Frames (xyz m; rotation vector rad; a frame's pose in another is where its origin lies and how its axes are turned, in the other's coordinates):
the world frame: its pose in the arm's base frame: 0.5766 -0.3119 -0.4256 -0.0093 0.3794 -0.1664
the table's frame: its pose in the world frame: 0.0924 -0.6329 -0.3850 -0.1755 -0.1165 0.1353
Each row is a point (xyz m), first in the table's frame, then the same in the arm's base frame.
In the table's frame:
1: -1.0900 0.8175 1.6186
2: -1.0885 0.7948 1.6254
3: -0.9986 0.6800 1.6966
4: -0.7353 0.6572 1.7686
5: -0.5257 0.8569 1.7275
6: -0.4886 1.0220 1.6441
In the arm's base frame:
1: -0.2115 0.1500 0.9070
2: -0.2077 0.1287 0.9168
3: -0.0991 0.0251 0.9785
4: 0.1744 0.0088 0.9790
5: 0.3600 0.1947 0.8506
6: 0.3691 0.3432 0.7346

